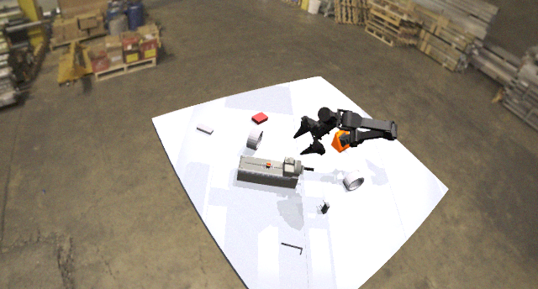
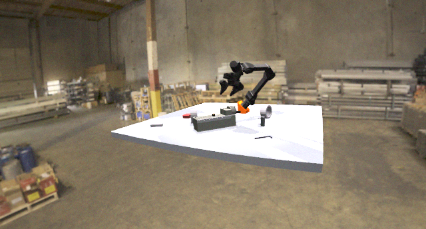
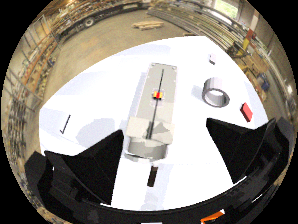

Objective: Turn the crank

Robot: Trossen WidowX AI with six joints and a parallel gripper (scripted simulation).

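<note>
Right now my gripper tip is 6 cm past the dark crank handle, 6 cm to the right of it and 13 cm above it. The rest, counted from my gripper tip: hex key (24 cm ahead, 29 cm to the left, 19 cm below); red pointer (8 cm ahead, 6 cm to the right, 11 cm below); small clip (1 cm ahead, 24 cm to the left, 17 cm below).
</note>
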